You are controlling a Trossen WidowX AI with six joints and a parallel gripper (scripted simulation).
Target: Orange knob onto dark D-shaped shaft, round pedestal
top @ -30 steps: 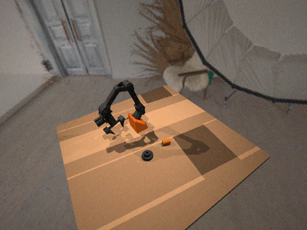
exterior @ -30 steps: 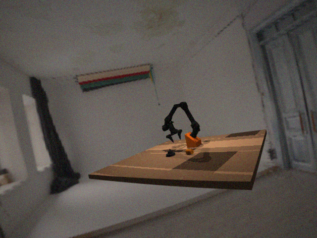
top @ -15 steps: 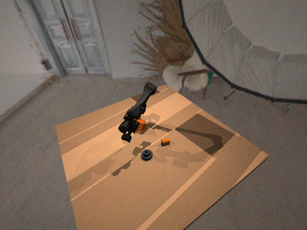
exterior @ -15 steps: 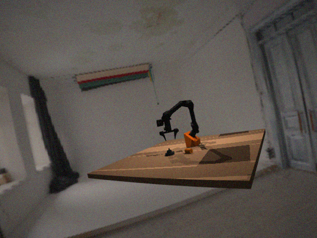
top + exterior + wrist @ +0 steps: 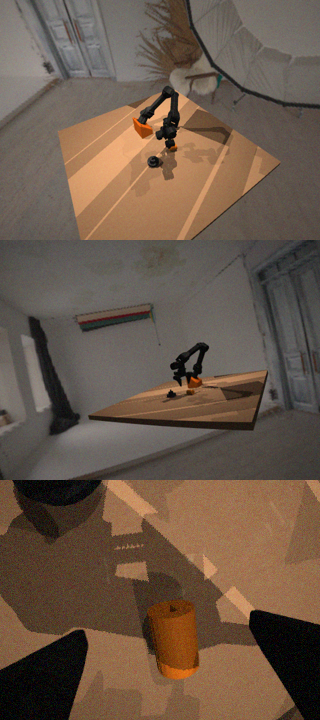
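Right now the orange knob is 6 cm below my gripper tip, 4 cm to the left of it and 1 cm ahead of it. From my gripper tip the other things lie so: pedestal (14 cm to the right, 5 cm below, 1 cm ahead).
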